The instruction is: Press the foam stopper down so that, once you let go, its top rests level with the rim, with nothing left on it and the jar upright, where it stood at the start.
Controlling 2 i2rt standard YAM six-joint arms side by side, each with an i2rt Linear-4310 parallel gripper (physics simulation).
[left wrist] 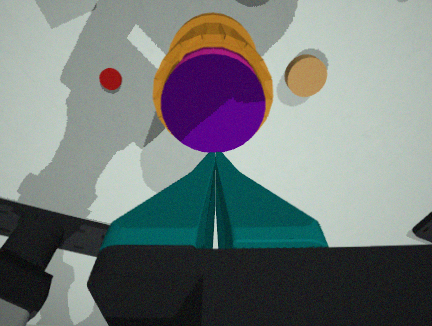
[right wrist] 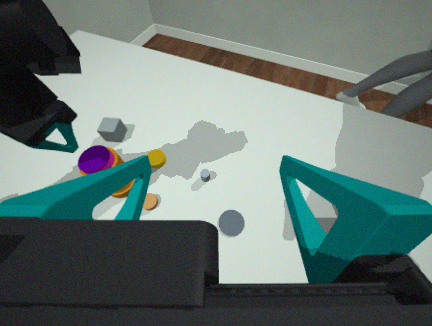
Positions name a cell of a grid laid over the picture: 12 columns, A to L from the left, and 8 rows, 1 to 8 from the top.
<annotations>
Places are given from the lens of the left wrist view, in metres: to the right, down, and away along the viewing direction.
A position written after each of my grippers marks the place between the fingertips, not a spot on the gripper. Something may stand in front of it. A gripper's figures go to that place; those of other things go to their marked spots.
my left gripper (left wrist: F5): 0.00, 0.00, 0.13
tan disc (left wrist: I2): 0.09, -0.09, 0.27
</annotations>
